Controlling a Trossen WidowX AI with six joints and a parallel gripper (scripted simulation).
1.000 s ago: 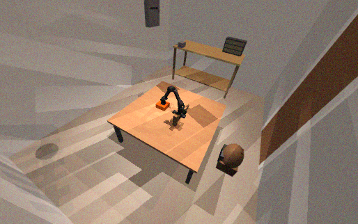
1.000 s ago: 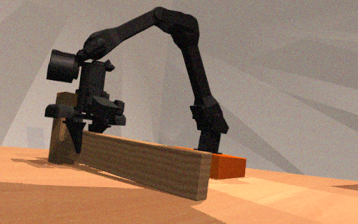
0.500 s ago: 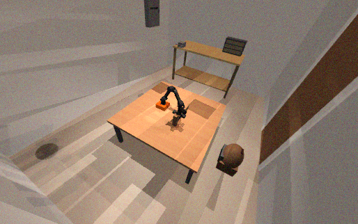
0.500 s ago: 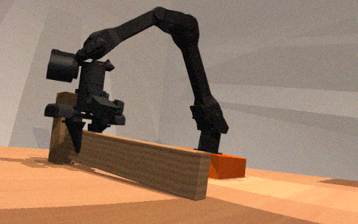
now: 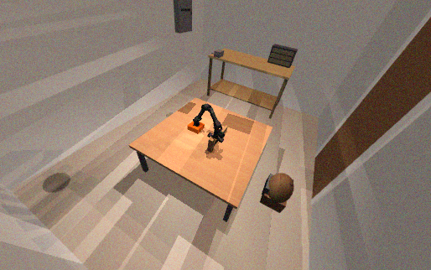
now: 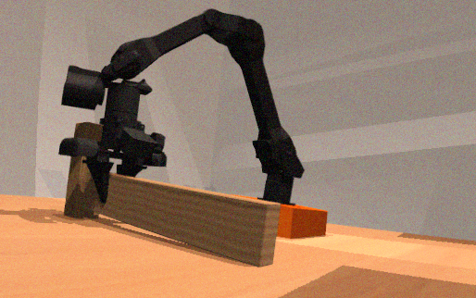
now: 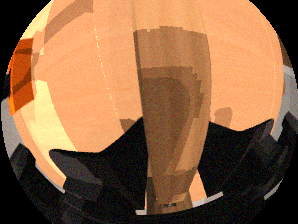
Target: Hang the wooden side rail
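The headboard post is 10 cm to the right of my gripper tip and 4 cm above it.
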